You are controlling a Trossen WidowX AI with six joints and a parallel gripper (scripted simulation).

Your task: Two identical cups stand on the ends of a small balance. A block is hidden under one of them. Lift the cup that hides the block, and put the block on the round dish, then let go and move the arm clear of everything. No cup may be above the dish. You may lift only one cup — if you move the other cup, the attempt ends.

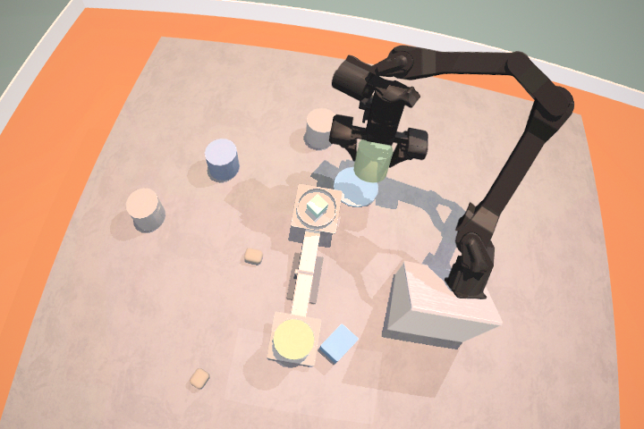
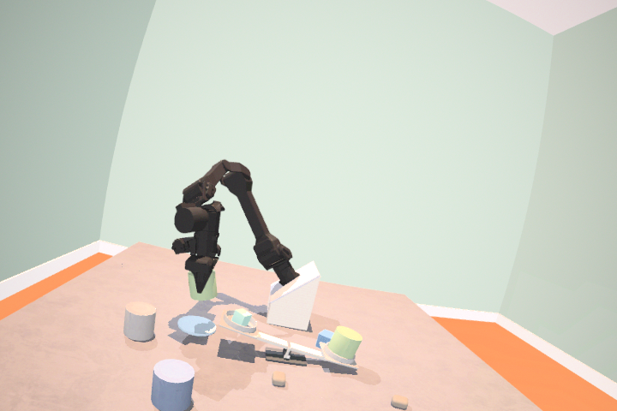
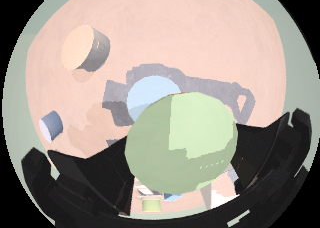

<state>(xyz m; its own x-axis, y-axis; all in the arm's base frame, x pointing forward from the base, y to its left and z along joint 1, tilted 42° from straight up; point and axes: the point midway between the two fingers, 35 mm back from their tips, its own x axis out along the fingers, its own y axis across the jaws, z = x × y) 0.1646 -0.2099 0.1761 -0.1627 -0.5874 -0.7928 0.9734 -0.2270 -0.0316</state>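
The pale green block is 110 mm ahead of my gripper tip, 100 mm to the left of it and 20 mm below it. Round my gripper tip: blue block: 60 mm ahead, 360 mm to the left, 80 mm below; lilac-blue cylinder: 340 mm ahead, 30 mm to the right, 70 mm below; round light blue dish: 20 mm ahead, 100 mm below.
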